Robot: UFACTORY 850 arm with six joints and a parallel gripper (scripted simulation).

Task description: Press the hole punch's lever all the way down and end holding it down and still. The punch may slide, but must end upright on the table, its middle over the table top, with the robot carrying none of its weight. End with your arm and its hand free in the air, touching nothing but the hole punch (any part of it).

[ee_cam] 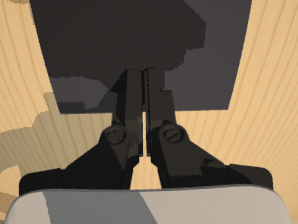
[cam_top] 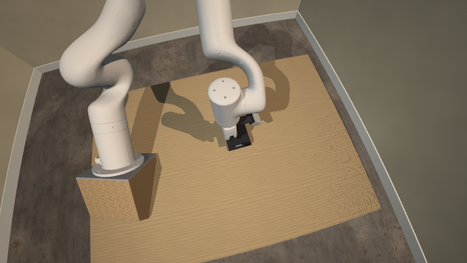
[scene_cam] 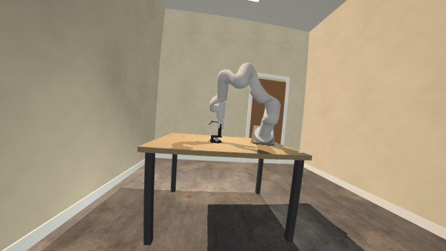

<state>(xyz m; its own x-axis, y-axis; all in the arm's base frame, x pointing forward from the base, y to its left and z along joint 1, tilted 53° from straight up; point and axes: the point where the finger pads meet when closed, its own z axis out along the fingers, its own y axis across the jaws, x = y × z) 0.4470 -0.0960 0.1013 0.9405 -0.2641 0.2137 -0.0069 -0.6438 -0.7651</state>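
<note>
Right now my hand is 50 mm above the black hole punch and 40 mm short of it.
</note>
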